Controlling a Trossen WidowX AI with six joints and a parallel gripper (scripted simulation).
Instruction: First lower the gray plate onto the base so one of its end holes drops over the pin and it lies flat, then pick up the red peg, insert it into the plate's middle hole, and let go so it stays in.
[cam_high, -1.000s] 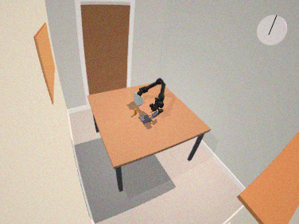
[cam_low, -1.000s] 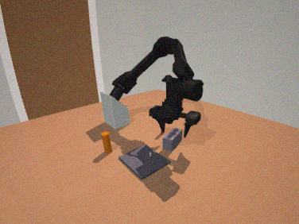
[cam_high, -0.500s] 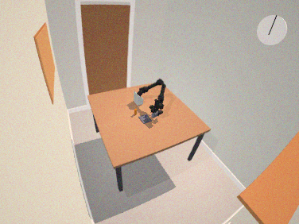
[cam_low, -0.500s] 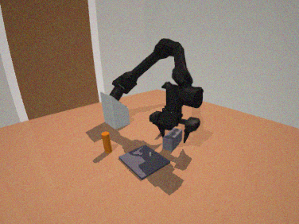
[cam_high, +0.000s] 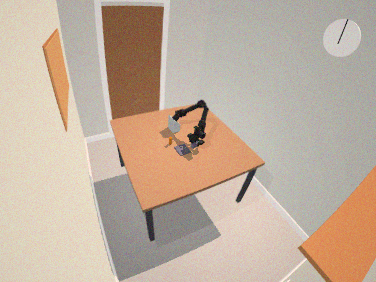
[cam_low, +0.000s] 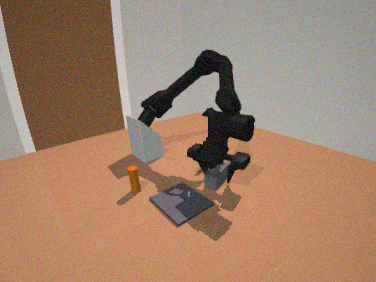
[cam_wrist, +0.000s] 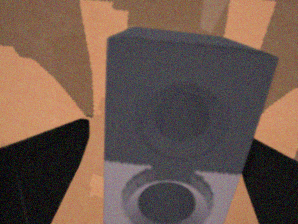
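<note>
Right now my gripper tip is 3 cm below the gray plate. Round my gripper tip: peg (13 cm behind, 22 cm to the right, 3 cm above); base (13 cm to the right).
</note>
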